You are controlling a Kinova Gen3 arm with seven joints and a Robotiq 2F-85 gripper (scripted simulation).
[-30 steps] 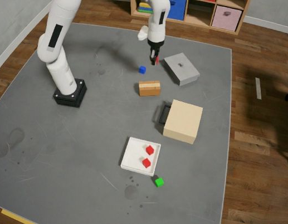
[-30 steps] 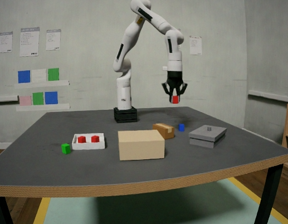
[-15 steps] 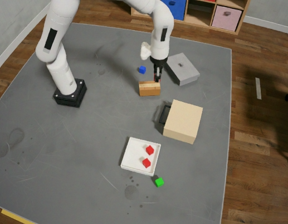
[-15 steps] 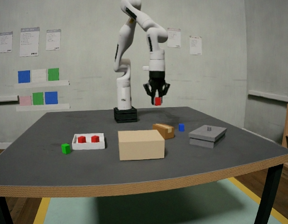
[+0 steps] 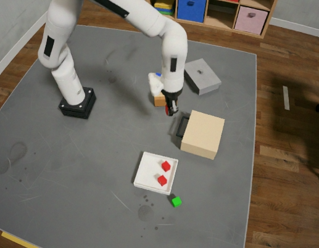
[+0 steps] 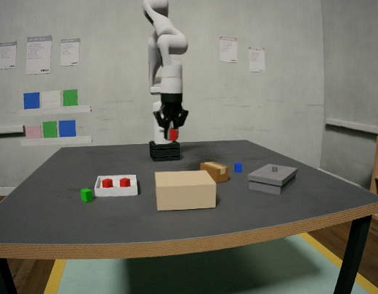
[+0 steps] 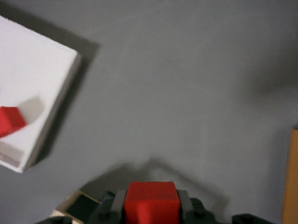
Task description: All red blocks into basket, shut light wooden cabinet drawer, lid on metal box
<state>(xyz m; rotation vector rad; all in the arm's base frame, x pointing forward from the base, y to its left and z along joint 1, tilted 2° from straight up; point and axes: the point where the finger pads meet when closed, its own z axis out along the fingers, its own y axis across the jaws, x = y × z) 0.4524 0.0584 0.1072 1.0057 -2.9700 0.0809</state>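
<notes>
My hand is 19 cm to the left of the white basket, 17 cm above it and 4 cm short of it. Also, from my hand: cardboard box (16 cm to the left, 15 cm below, 9 cm behind); green block (27 cm to the right, 17 cm below, 16 cm ahead); light wooden cabinet (15 cm below, 14 cm ahead, 4 cm to the left).
</notes>
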